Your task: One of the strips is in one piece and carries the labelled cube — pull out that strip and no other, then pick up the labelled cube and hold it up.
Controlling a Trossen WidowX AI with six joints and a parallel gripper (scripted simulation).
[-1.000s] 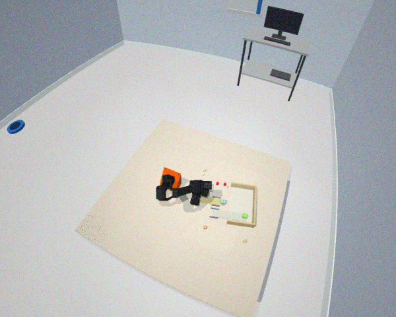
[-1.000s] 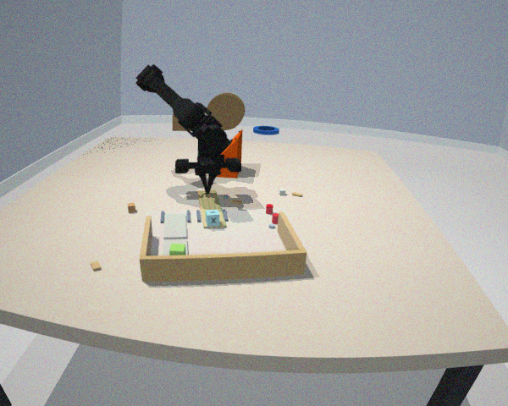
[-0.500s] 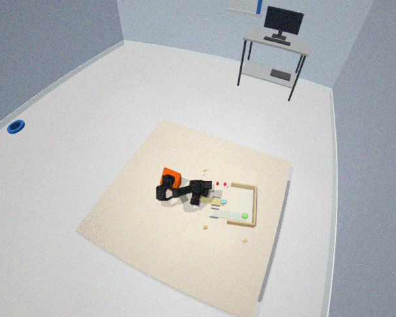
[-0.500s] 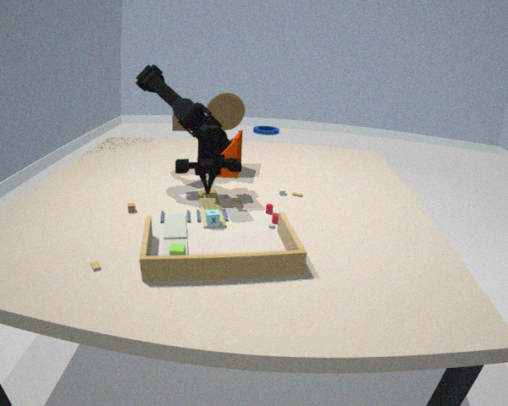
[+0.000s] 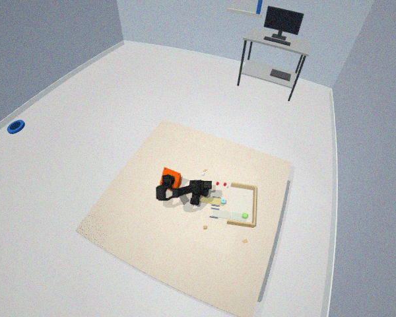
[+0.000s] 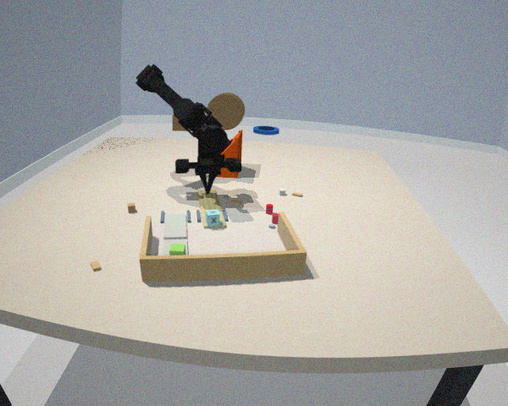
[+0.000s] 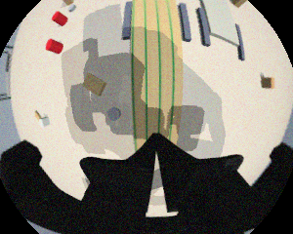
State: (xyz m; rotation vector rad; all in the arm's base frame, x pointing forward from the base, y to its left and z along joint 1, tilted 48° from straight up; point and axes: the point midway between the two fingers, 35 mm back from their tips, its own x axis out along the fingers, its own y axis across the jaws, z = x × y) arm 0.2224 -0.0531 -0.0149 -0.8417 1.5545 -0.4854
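Now: gripper tip 9 cm short of the strip and 2 cm to the right of it. Also, from my gripper tip: labelled cube (19 cm ahead, 4 cm to the left, 2 cm above).
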